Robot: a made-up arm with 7 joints.
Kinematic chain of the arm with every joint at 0, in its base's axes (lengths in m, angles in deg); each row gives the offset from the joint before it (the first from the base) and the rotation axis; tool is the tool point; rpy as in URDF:
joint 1: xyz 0 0 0.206 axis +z
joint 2: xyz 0 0 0 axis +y
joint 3: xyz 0 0 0.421 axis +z
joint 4: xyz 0.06 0 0 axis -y
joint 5: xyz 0.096 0 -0.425 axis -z
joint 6: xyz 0 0 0 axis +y
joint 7: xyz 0.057 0 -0.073 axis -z
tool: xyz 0 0 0 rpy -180 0 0
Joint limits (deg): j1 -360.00..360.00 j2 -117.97..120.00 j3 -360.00..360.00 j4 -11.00..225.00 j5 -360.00..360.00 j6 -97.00..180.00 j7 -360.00..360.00
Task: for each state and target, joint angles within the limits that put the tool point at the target. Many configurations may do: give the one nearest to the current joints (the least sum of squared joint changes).
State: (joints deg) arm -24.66 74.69 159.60 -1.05 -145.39 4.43 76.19
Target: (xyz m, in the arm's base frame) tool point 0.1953 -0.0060 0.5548
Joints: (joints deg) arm -33.82 108.97 160.53 35.36 -143.29 5.03 76.19
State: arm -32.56 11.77 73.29 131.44 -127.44 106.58 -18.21
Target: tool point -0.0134 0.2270 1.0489
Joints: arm -22.37 -15.74 74.98 138.27 -124.85 127.33 -18.21
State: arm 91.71 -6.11 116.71 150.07 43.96 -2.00 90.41
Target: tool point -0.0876 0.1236 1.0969
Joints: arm 91.88 5.85 115.95 161.46 50.38 -34.25 90.41
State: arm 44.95 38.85 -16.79 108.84 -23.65 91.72 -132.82
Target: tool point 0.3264 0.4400 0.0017
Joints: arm 58.94 49.76 -2.95 70.73 -19.08 98.82 -132.82
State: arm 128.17 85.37 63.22 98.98 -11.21 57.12 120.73
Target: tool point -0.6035 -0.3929 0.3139
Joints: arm 160.25 69.98 85.79 85.51 -9.88 57.74 120.73
